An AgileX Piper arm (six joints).
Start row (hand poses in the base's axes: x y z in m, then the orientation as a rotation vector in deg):
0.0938 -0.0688 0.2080 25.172 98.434 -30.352
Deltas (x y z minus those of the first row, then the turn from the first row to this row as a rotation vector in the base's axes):
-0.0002 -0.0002 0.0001 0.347 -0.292 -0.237
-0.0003 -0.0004 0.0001 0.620 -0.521 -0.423
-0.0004 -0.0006 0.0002 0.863 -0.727 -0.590
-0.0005 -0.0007 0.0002 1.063 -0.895 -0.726
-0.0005 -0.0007 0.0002 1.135 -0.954 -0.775
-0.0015 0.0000 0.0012 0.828 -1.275 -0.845
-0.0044 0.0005 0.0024 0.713 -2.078 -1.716
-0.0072 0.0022 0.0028 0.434 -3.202 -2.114
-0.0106 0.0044 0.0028 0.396 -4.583 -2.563
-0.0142 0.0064 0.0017 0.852 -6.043 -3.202
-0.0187 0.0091 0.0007 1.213 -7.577 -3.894
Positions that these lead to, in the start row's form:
0.0936 -0.0690 0.2081 25.686 98.236 -30.144
0.0935 -0.0692 0.2081 26.089 98.080 -29.981
0.0934 -0.0694 0.2082 26.449 97.938 -29.835
0.0933 -0.0695 0.2082 26.743 97.822 -29.715
0.0933 -0.0695 0.2082 26.849 97.782 -29.672
0.0923 -0.0688 0.2092 26.753 97.363 -29.883
0.0894 -0.0683 0.2104 27.588 96.427 -30.362
0.0866 -0.0666 0.2108 27.947 95.196 -30.538
0.0832 -0.0644 0.2108 28.564 93.787 -30.469
0.0796 -0.0624 0.2097 29.701 92.428 -30.097
0.0751 -0.0597 0.2087 30.820 90.953 -29.816

